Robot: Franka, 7 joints.
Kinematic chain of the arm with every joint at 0, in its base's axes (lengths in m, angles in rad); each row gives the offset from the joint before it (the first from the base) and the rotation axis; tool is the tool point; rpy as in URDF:
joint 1: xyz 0 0 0.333 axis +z
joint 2: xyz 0 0 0 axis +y
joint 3: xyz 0 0 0.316 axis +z
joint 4: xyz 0.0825 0 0 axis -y
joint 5: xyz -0.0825 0 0.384 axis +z
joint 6: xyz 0 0 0 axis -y
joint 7: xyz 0.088 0 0 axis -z
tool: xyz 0 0 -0.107 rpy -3.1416 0 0
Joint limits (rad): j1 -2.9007..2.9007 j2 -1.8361..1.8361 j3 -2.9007..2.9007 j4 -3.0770..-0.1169 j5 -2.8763..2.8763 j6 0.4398..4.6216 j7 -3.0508..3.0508
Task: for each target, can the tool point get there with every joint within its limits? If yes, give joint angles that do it. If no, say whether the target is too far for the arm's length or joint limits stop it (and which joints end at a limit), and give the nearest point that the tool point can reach.
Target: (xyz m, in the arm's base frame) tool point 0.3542 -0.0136 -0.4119
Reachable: no: joint limits stop it (at a limit: joint 2) | nearest point 0.3475 -0.0133 -0.3569 | short by 0.055 m
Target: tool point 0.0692 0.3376 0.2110
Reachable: yes | joints -1.0046 -0.4178 2.0611 -2.7804 1.8956 0.9786 -1.1650
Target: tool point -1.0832 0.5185 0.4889
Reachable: no: too far | nearest point -0.7674 0.3673 0.4434 | short by 0.353 m
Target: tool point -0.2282 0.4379 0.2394
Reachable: yes | joints 0.0400 -1.2459 1.6731 -1.9413 0.9267 1.0359 0.2383
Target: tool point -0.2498 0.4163 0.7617
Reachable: yes | joints 1.6571 0.0048 0.5770 -1.1930 -0.4449 1.0851 2.2857
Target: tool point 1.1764 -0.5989 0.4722
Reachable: no: too far | nearest point 0.7603 -0.3871 0.4230 | short by 0.470 m
